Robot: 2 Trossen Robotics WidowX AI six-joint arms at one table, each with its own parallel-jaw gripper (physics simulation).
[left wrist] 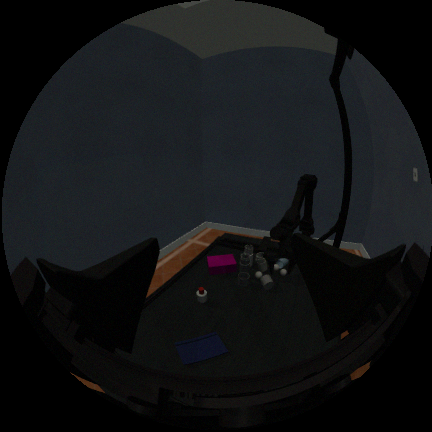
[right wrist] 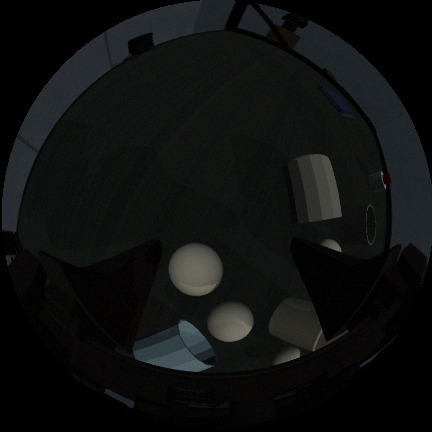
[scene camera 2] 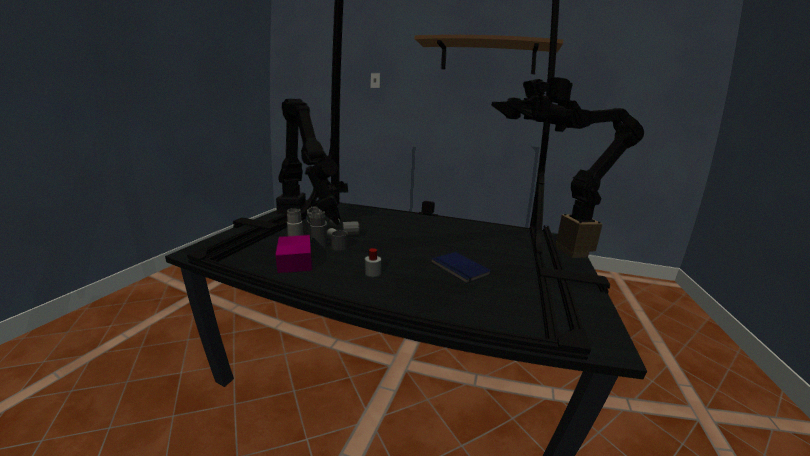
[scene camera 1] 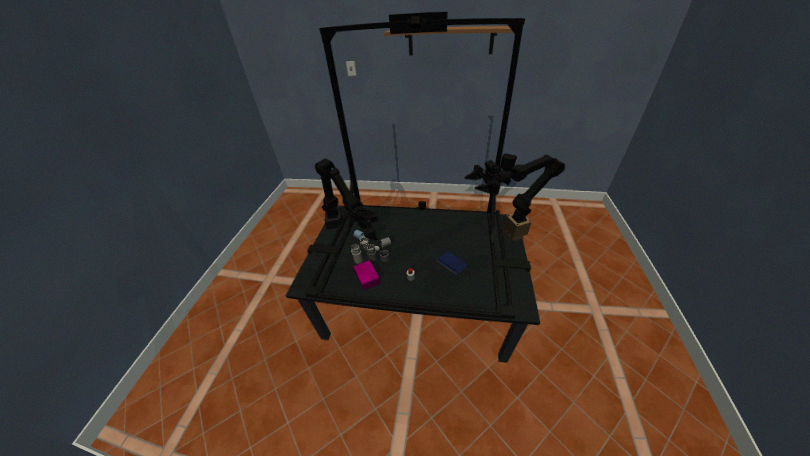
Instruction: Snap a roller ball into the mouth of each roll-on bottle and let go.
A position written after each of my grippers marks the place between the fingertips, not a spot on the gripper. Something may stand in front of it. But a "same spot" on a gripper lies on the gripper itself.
My left gripper shows in the left wrist view (226, 243), in scene camera 2 and in scene camera 1; in the right wrist view it is out of frame. One and the same spot on my left gripper: (scene camera 1: 489, 187) is (scene camera 2: 531, 107).
